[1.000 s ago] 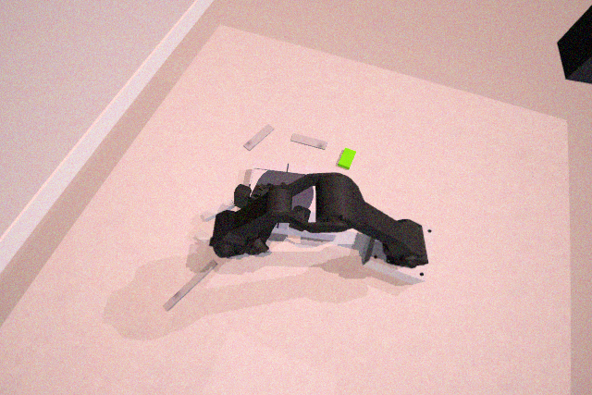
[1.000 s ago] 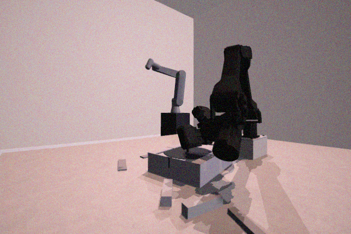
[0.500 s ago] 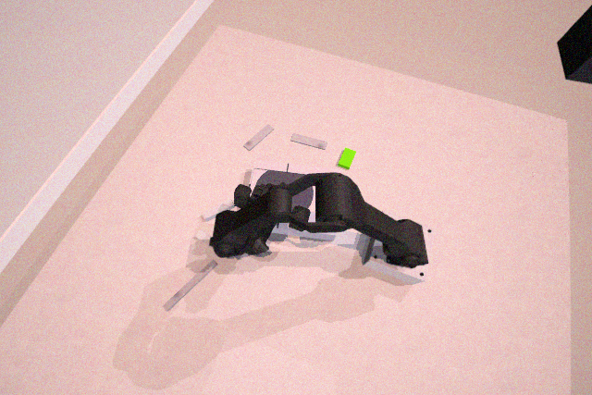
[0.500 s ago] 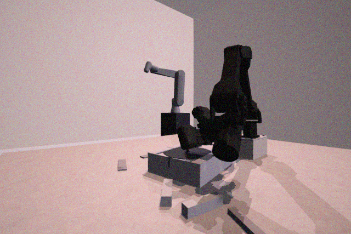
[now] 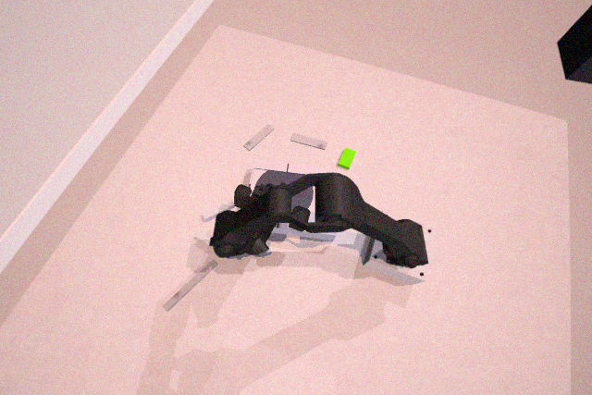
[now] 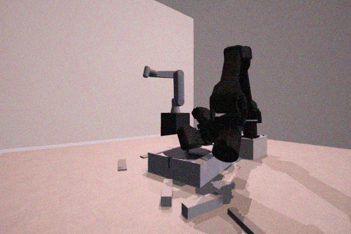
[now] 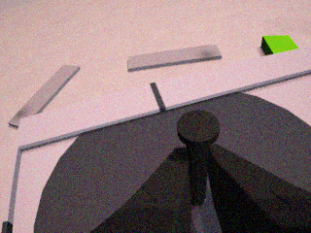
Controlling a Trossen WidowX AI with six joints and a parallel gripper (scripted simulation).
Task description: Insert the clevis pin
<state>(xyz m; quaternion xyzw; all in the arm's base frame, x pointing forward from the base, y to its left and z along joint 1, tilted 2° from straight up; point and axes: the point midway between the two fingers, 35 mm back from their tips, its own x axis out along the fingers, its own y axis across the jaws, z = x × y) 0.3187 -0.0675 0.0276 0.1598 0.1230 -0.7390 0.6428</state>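
My gripper tip is 30 mm above the dark disc. The rest, counted from my gripper tip: steel pin 10 mm below; then green block 170 mm to the right, 150 mm behind, 80 mm below; then rimmed tray 40 mm below, 30 mm behind, 10 mm to the left.
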